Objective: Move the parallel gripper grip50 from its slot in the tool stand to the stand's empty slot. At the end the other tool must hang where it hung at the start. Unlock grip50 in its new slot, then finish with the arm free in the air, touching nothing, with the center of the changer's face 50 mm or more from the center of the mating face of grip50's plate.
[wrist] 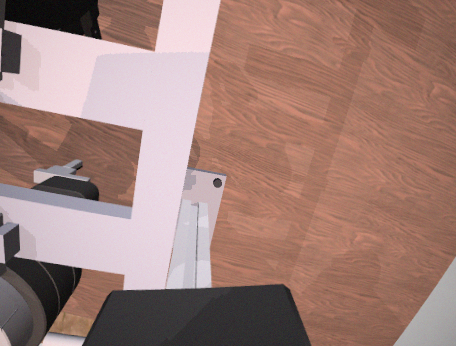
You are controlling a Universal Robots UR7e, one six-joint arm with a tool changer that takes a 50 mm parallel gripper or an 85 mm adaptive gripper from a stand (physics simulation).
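Places are measured from the arm's base along level axes (x back, y left, z down), in millimetres.
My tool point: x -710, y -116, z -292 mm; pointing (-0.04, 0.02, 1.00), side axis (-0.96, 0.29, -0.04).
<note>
Behind a point stands the place of what it marks.
The white tool stand [167,125] @(x -680, y -64, z -219 mm) fills the left part of the wrist view, with a long side rail and crossbars running left. A dark rounded body with grey metal parts [62,177] @(x -591, y -145, z -110 mm) shows beyond the opening between two crossbars. A black ringed cylinder with a grey end [42,295] @(x -636, y -165, z -215 mm) is at the lower left, partly cut off. Another black body [50,17] @(x -614, y -33, z -191 mm) shows at the upper left. I cannot tell which of these parts belongs to grip50. A black block [200,317] close to the camera covers the bottom centre. No fingertips of a mounted gripper show.
A light metal upright [187,245] @(x -715, y -214, z -63 mm) and a base plate with a dark hole [202,187] @(x -725, y -180, z 51 mm) stand beside the rail. Small dark grey blocks [11,52] @(x -621, y -52, z -224 mm) [10,242] @(x -626, y -129, z -225 mm) sit on the crossbars at the left edge. The wooden surface [325,150] @(x -904, y -74, z 63 mm) ends at a pale area at the lower right.
</note>
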